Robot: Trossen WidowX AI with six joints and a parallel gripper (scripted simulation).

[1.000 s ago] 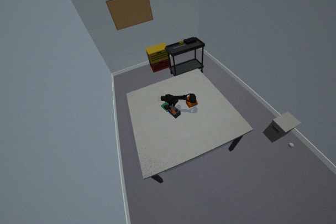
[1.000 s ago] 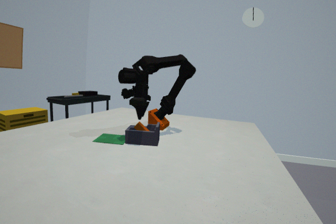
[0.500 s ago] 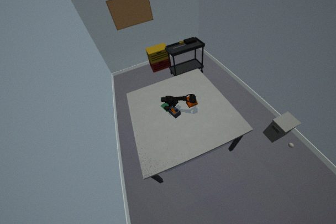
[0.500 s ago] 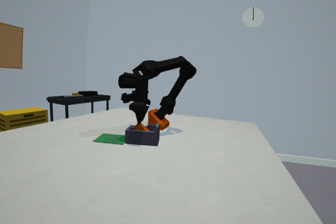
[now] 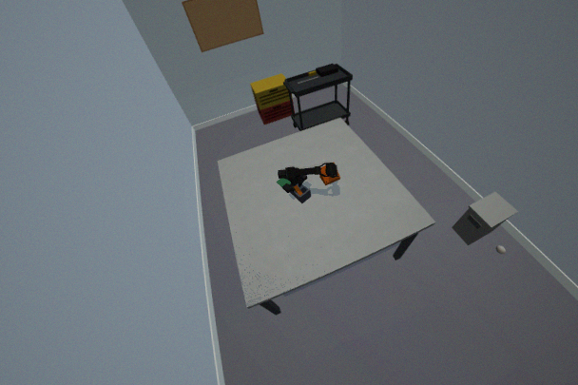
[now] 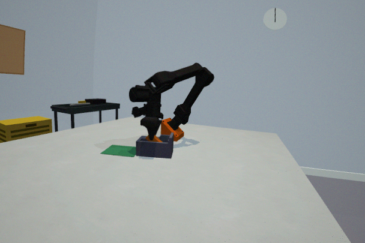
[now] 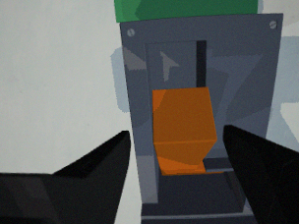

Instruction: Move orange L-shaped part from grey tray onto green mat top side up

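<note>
My gripper tip is now 3 cm past the orange L-shaped part, 3 cm to the right of it and 3 cm above it. Round my gripper tip: green mat 3 cm ahead, 14 cm to the right, 9 cm below.
</note>
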